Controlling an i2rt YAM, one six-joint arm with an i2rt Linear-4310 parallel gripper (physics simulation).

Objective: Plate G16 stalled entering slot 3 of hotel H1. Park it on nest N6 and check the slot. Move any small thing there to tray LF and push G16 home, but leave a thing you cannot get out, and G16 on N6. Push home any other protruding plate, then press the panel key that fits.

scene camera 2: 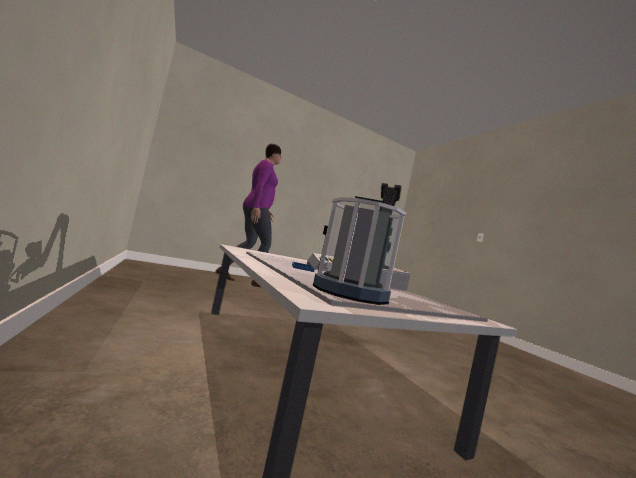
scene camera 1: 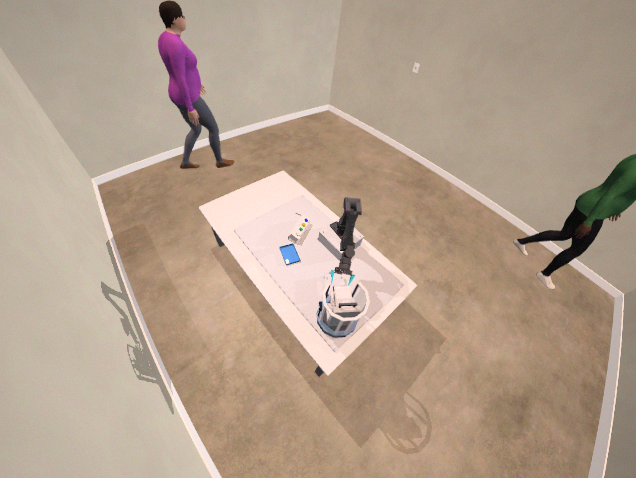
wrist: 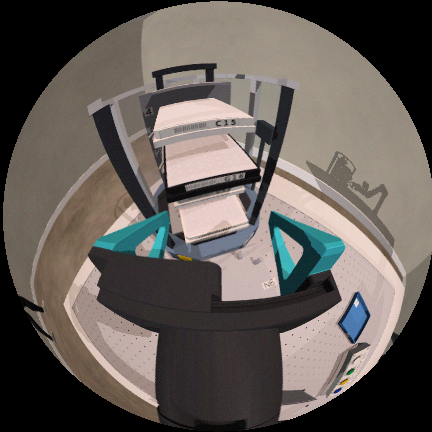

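Pixels of known places: gripper, fingertip midpoint: (scene camera 1: 339, 286) (wrist: 218, 216); arm's base at its link origin: (scene camera 1: 340, 232).
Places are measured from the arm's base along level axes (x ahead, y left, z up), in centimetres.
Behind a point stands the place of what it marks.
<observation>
Hotel H1 (scene camera 1: 329, 331) @(x 47.4, y 52.4, z -4.3 cm) (scene camera 2: 352, 290) @(x 42.3, y 58.1, z -6.5 cm) (wrist: 220, 248) @(x 31.8, y 37.0, z -5.3 cm) stands at the table's near end. In the wrist view plate C15 (wrist: 205, 112) @(x 34.3, y 41.3, z 15.0 cm) is at the top, beside the number 4. Plate G16 (wrist: 210, 160) @(x 32.8, y 39.3, z 10.9 cm), with a black lower edge, sits level below it. A further plate is mostly hidden under G16, and a pale plate (wrist: 215, 217) @(x 32.3, y 38.4, z 2.7 cm) is lowest. Slot 3's inside is hidden; no small thing shows there. My gripper (scene camera 1: 340, 284) @(x 30.4, y 36.1, z 7.6 cm) (wrist: 218, 216) @(x 30.4, y 36.1, z 7.6 cm) is open and empty, in front of the hotel. The N6 label (wrist: 269, 284) @(x 31.5, y 26.7, z -3.2 cm) lies on the mat beyond the right finger. Tray LF (scene camera 1: 289, 254) @(x 38.5, y -7.6, z -9.0 cm) (scene camera 2: 303, 266) @(x 40.3, y 0.0, z -7.6 cm) (wrist: 355, 318) @(x 38.6, y -7.6, z -9.0 cm) is blue.
The key panel (scene camera 1: 297, 234) @(x 27.2, y -15.7, z -2.2 cm) (wrist: 354, 365) has green, yellow and blue keys and stands beyond the tray. A grey box (scene camera 1: 329, 241) @(x 11.6, y 1.9, z -0.6 cm) (scene camera 2: 400, 279) @(x -7.1, y 12.1, z -4.1 cm) is beside the arm's base. Dark upright posts (wrist: 272, 160) @(x 39.4, y 35.8, z 9.5 cm) flank the hotel's opening. Two people stand away from the table.
</observation>
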